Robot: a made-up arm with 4 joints.
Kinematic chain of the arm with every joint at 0, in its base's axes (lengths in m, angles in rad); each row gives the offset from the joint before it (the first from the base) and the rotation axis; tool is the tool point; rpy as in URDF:
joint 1: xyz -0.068 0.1 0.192 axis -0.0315 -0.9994 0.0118
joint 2: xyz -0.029 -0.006 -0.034 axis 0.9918 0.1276 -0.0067
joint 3: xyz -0.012 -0.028 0 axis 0.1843 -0.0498 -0.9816
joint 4: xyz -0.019 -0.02 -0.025 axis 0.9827 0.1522 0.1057
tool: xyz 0.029 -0.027 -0.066 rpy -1.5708 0 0
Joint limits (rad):
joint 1: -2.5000..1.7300
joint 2: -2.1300..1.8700
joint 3: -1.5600..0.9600
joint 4: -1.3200..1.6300
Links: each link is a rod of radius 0.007 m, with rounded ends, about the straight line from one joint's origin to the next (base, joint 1, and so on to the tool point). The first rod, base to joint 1, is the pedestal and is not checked.
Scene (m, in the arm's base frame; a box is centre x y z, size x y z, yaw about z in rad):
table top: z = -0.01
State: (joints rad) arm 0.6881 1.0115 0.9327 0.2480
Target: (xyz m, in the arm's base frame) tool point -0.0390 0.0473 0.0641
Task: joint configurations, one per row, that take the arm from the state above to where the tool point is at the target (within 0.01 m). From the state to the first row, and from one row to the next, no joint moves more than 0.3 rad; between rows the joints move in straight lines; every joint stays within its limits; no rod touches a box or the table.
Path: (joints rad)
1: 0.6400 0.7182 0.9163 0.3002
2: 0.5918 0.4249 0.8999 0.3525
3: 0.5437 0.1317 0.8835 0.4047
4: 0.4955 -0.1616 0.8671 0.4570

